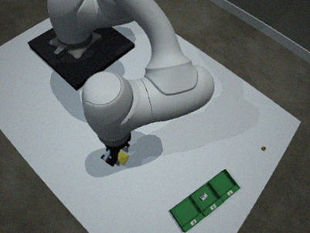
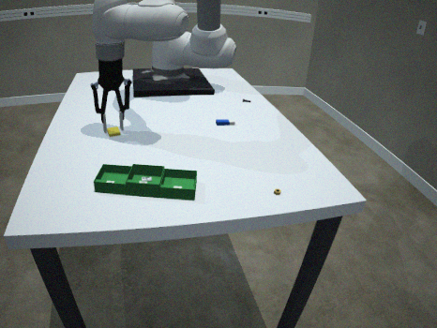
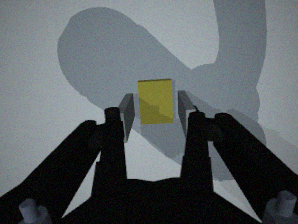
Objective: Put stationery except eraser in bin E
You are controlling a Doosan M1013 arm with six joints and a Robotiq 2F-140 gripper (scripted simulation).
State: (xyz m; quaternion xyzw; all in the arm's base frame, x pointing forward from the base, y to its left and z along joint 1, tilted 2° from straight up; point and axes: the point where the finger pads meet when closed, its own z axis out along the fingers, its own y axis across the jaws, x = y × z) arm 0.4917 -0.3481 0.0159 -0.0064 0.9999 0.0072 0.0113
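Now: hand 4 cm above the flat yellow block. The rest, counted from my hand: green bin tray (34 cm ahead, 2 cm to the left, 2 cm below); then blue eraser (40 cm to the left, 5 cm ahead, 3 cm below); then white pencil sharpener (33 cm ahead, 3 cm to the left, 3 cm below).
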